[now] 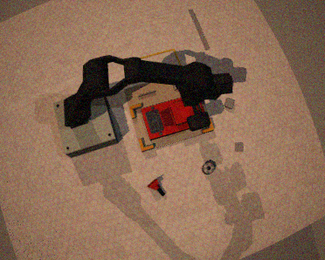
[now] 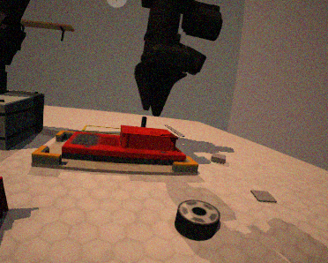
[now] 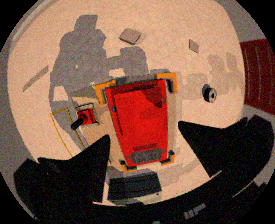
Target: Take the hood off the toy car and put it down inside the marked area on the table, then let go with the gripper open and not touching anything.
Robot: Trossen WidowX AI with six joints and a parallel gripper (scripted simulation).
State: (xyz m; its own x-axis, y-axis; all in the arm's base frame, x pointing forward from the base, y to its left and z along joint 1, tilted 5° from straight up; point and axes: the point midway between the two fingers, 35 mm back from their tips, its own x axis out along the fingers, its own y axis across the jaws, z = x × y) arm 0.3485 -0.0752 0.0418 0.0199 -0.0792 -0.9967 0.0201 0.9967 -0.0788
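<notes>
Right now my gripper tip is 4 cm above the hood. Round my gripper tip: black wheel: 1 cm ahead, 20 cm to the right, 7 cm below.
</notes>
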